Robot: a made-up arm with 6 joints.
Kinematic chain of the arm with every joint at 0, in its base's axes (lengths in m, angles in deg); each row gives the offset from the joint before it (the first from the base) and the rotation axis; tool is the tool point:
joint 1: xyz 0 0 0.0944 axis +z
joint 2: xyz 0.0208 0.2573 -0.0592 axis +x
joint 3: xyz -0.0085 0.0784 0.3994 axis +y
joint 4: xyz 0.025 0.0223 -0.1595 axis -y
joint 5: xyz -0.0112 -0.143 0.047 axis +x
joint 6: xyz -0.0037 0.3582 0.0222 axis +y
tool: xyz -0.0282 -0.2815 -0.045
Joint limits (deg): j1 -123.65..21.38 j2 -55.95..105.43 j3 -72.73..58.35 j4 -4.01..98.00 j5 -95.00..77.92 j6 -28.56..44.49
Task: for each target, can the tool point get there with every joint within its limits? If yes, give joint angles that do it. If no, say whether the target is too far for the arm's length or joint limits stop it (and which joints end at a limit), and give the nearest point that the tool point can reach.
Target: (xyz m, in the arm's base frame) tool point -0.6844 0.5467 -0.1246
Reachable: no: joint limits stop it (at a limit: joint 1, joint 2, joint 3, joint 4, joint 6) | nearest point -0.3894 0.4179 0.1849 | short by 0.447 m
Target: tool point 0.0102 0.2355 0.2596
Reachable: yes | joints -12.57 11.61 -9.42 65.32 51.62 6.50
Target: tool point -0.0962 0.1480 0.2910
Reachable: yes | joints -26.85 38.37 37.94 69.85 43.12 7.40
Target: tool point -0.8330 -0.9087 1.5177
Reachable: no: too far | nearest point -0.0157 -0.2810 0.4153 | short by 1.509 m
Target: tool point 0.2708 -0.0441 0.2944
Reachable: yes | joints -92.70 4.59 -27.17 50.86 38.66 -18.54
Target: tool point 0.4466 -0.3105 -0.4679
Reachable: no: joint limits stop it (at a limit: joint 2, joint 3, joint 4, joint 5) | nearest point 0.2046 -0.1423 -0.1345 | short by 0.445 m
